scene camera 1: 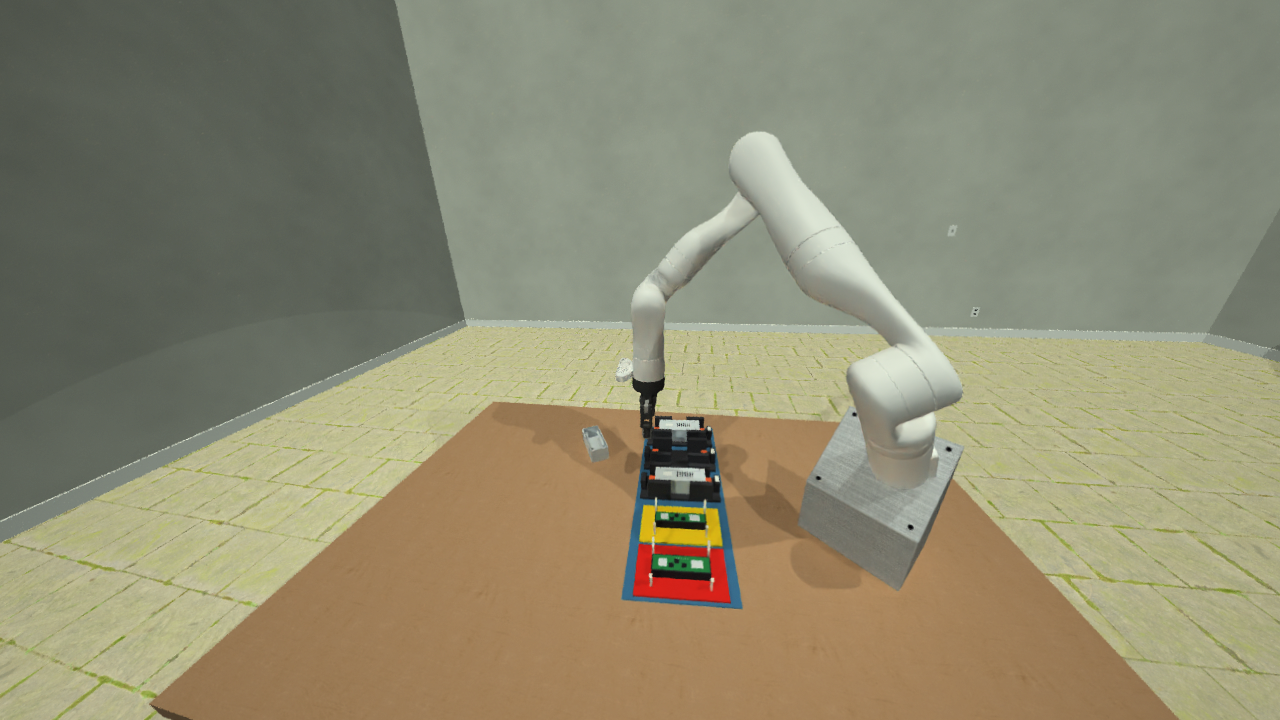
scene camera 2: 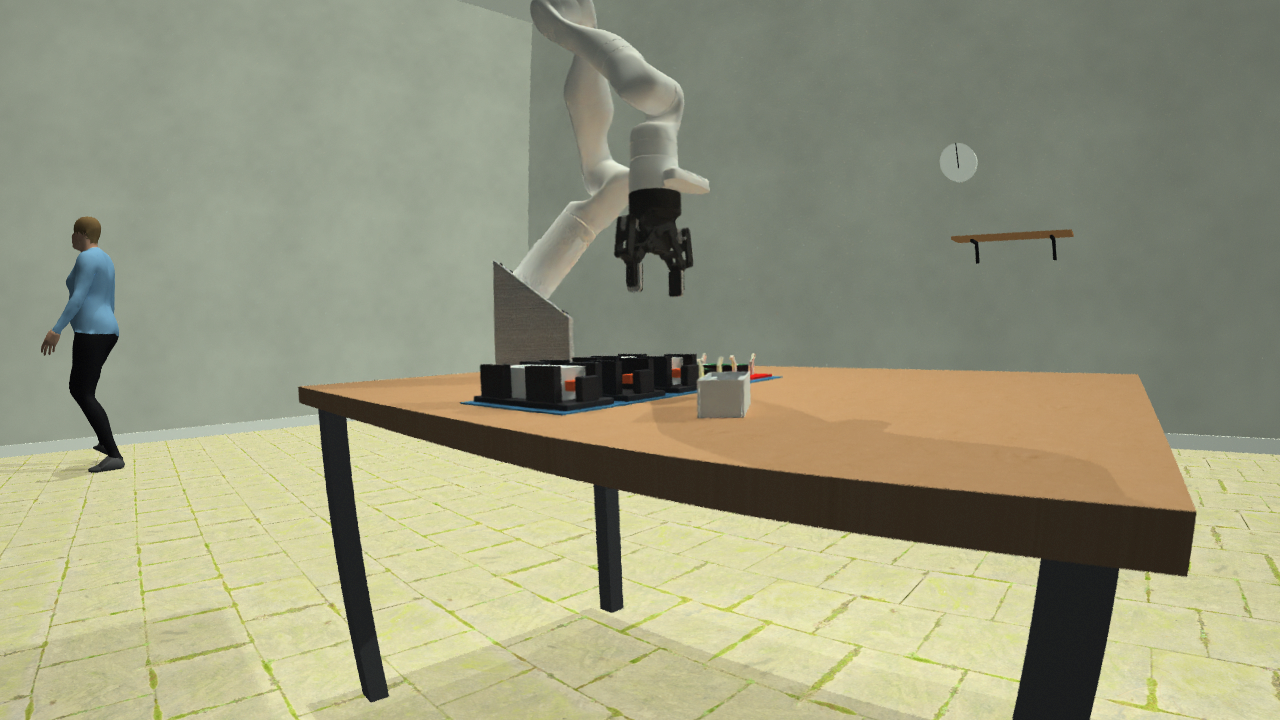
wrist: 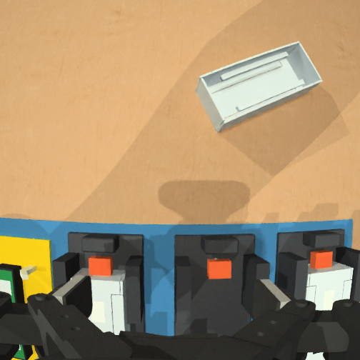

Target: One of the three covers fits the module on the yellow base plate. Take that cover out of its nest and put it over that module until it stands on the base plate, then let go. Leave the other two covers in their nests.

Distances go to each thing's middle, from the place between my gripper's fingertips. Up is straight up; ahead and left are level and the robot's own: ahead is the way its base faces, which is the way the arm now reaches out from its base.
Labels:
The yellow base plate [scene camera 1: 663,535] lies 15 cm to the left of my hand, 14 cm below it and 12 cm behind it. From my hand the other things lie so: red base plate [scene camera 1: 667,588] (25 cm to the left, 14 cm below, 14 cm behind).

